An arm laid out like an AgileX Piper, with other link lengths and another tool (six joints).
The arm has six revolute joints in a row. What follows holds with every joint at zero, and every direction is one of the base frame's.
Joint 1 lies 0.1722 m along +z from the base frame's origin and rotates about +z.
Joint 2 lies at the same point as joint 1 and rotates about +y.
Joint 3 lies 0.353 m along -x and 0.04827 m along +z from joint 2 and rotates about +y.
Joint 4 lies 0.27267 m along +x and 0.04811 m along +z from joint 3 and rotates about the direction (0.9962, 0, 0.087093).
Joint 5 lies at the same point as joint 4 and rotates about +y.
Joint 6 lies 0.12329 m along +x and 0.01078 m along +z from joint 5 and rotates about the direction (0.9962, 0, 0.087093).
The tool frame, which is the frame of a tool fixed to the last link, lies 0.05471 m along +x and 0.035 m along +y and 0.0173 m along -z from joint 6; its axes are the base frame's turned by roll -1.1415, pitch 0.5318 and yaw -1.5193 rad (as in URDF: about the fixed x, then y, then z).
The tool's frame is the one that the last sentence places.
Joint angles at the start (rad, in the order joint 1, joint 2, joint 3, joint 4, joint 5, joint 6):
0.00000 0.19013 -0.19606 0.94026 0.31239 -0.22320
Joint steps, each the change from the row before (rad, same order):
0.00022 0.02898 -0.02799 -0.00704 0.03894 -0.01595
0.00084 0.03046 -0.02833 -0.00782 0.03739 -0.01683
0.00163 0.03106 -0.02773 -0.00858 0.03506 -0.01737
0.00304 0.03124 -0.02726 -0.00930 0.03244 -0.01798
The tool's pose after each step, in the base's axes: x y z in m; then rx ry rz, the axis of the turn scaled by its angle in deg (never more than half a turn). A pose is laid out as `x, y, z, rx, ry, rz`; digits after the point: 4 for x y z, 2 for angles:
0.0962, 0.0884, 0.3303, -14.98, 89.49, -17.25
0.0969, 0.0929, 0.3344, -17.81, 90.09, -16.90
0.0980, 0.0970, 0.3382, -20.63, 90.63, -16.62
0.0992, 0.1007, 0.3418, -23.47, 91.06, -16.39

